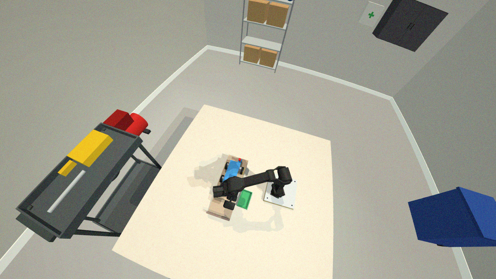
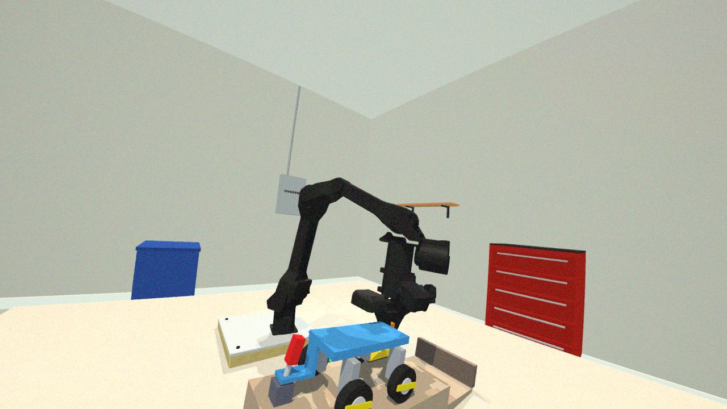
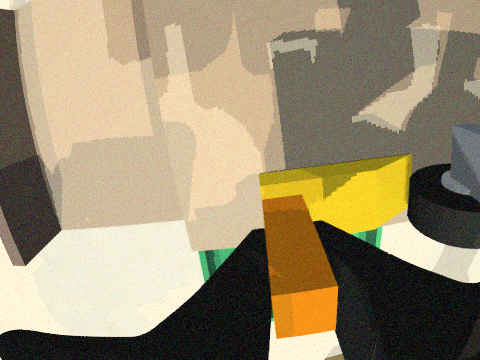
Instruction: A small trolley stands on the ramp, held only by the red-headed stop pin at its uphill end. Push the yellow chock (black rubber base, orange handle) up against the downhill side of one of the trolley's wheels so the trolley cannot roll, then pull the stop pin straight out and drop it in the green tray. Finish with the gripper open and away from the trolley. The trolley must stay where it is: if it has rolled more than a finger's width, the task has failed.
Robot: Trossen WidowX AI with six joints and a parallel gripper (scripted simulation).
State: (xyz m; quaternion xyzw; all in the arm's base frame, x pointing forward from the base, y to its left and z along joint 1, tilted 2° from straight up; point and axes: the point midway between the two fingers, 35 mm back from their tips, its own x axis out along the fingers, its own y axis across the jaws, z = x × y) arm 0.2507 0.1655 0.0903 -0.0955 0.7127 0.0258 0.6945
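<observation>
Right now the yellow chock is 20 mm to the right of my gripper tip, 10 mm below it and 10 mm ahead of it. Also, from my gripper tip: green tray: 100 mm below, 70 mm behind, 30 mm to the right; then wooden ramp: 110 mm to the right, 70 mm ahead, 50 mm below; then blue-topped trolley: 110 mm to the right, 70 mm ahead, 20 mm above.
</observation>
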